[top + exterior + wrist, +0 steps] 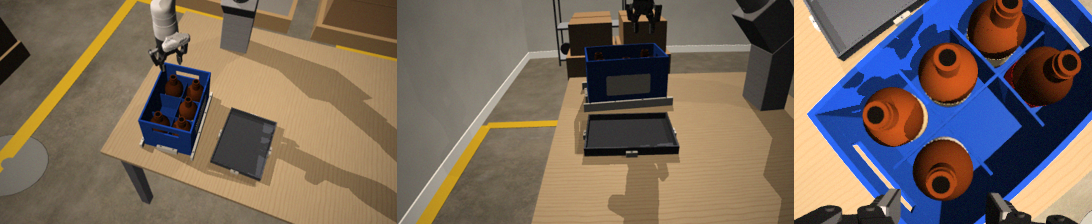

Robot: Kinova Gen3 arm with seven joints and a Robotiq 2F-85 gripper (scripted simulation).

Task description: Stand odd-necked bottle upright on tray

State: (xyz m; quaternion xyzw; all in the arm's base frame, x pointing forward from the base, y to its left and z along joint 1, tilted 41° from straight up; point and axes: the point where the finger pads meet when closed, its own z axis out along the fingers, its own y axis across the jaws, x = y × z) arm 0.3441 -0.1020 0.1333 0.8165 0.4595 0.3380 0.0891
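Now: the blue crate 16 cm below my hand, 6 cm to the left of it and 6 cm ahead of it. Round my hand: dark grey tray: 34 cm to the left, 23 cm below, 1 cm ahead.
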